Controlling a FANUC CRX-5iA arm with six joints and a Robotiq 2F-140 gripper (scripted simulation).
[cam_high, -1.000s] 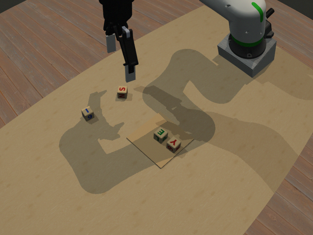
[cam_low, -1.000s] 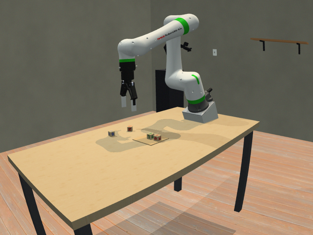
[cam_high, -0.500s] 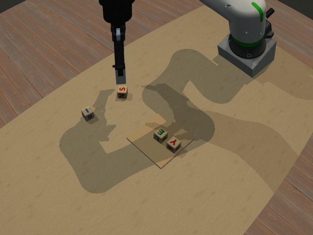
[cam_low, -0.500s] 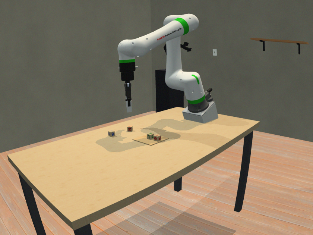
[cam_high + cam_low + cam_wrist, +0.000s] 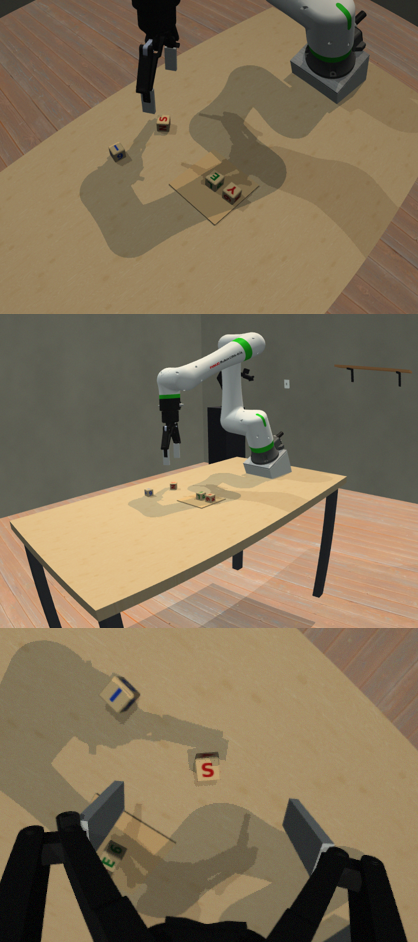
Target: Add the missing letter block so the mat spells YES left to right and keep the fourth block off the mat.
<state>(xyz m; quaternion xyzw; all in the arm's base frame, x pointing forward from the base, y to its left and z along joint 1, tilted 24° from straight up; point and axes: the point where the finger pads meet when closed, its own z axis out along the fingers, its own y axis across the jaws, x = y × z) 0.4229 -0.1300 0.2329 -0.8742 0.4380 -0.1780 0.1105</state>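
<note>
My hand is 12 cm above the S block. From my hand the other things lie so: mat: 21 cm to the left, 13 cm below, 1 cm ahead; E block: 21 cm to the left, 12 cm below, 1 cm ahead; Y block: 25 cm to the left, 12 cm below.
</note>
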